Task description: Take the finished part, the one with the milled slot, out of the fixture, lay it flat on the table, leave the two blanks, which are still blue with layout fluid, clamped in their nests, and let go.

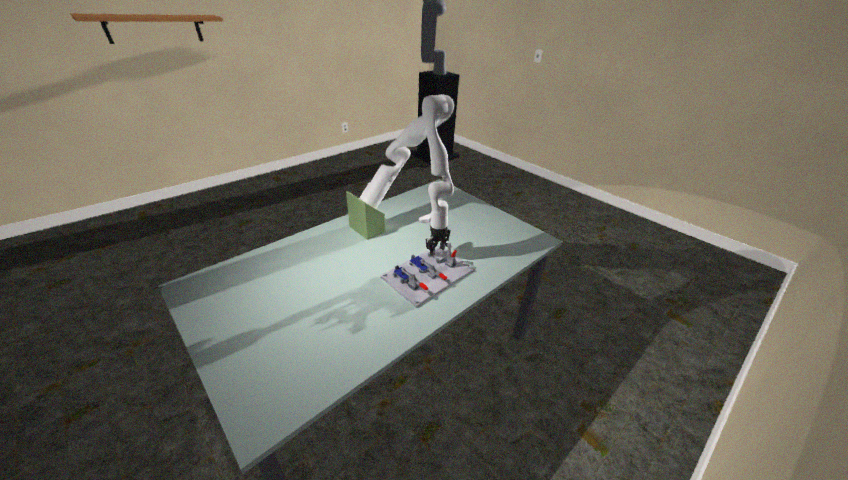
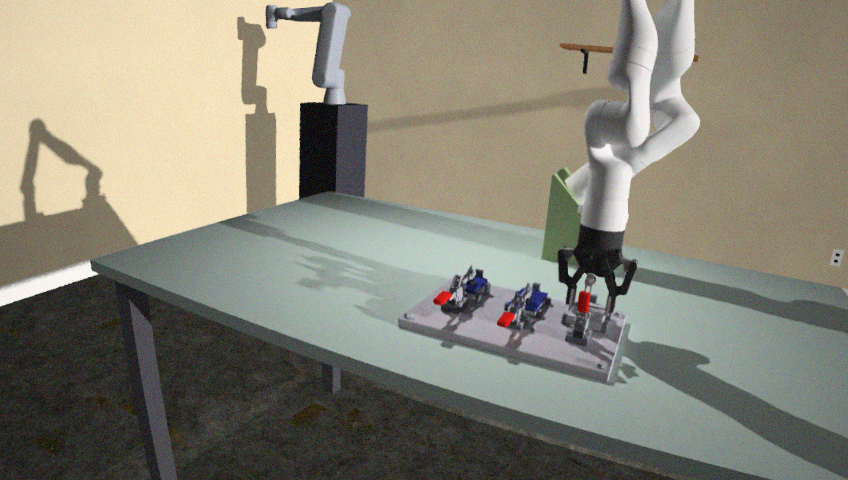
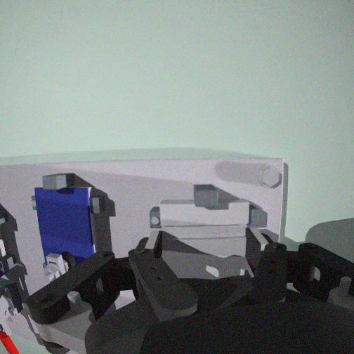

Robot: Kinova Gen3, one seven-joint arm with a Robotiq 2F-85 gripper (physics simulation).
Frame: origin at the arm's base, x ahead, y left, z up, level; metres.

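Seen in the pictures: gripper, between the fingertips: (image 1: 437, 252) (image 2: 588, 310); arm's base, origin of its link: (image 1: 368, 204) (image 2: 577, 194).
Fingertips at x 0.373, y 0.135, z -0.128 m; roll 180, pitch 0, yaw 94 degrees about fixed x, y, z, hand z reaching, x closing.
Observation:
Pixels of each thing's middle, then the offset from my fingertips to it. "spot": a spot on its surface instead. Level surfaces: height alone.
- fixture plate, a spot on its surface: (image 2: 559, 350) (image 1: 456, 272) spot: dy -0.010, dx +0.144, dz -0.016 m
- middle blue blank, middle of its body: (image 2: 528, 301) (image 1: 420, 263) dy -0.109, dx +0.013, dz -0.005 m
- far blue blank, middle of its body: (image 2: 470, 287) (image 1: 402, 274) dy -0.218, dx +0.030, dz +0.000 m
- pale green table, height of its surface: dz -0.031 m
The finished part (image 3: 185, 215), pale grey with a slot across it, lies flat in the end nest of the fixture plate (image 1: 461, 274) (image 2: 559, 350) (image 3: 130, 180). My gripper (image 1: 439, 252) (image 2: 589, 315) (image 3: 203, 242) points down and is shut on the finished part, one finger at each side edge. The part's near end is hidden by the gripper. That nest's clamp has its red handle (image 1: 454, 253) (image 2: 583, 302) upright. The middle blue blank (image 1: 418, 261) (image 2: 537, 300) (image 3: 65, 220) and the far blue blank (image 1: 401, 273) (image 2: 476, 286) sit clamped, their red handles lowered.
The fixture stands on a pale green table (image 1: 285, 356) (image 2: 238, 285). A green angled block (image 1: 365, 217) (image 2: 559, 220) stands by the arm's base. The middle nest's clamp is close beside my gripper. A bolt head (image 3: 270, 176) rises at the plate's corner.

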